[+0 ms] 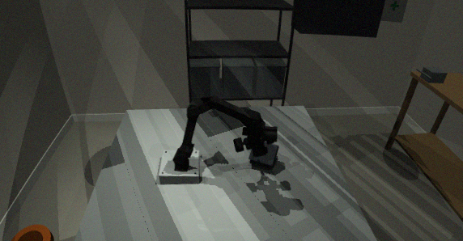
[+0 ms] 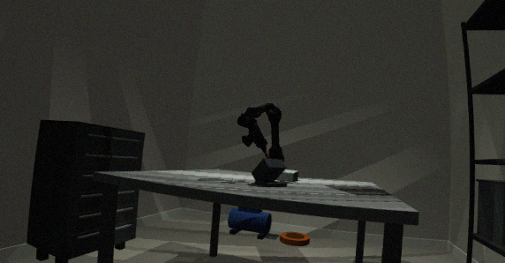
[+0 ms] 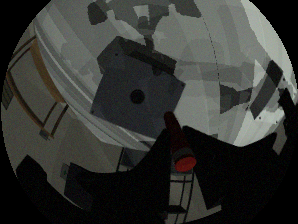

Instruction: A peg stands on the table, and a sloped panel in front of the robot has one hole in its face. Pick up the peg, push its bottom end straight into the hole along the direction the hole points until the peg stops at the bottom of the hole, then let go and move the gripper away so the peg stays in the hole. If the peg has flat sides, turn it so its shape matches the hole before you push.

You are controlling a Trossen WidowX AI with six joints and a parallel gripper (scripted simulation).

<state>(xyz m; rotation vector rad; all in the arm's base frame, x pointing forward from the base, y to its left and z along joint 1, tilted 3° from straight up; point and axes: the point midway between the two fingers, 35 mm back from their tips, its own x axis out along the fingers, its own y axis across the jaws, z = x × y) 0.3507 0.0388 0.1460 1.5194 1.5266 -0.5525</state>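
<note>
Right now the sloped panel is 9 cm below my gripper tip, 6 cm ahead of it and 5 cm to the left of it. Also, from my gripper tip: red round peg 1 cm to the right, 1 cm above.
</note>
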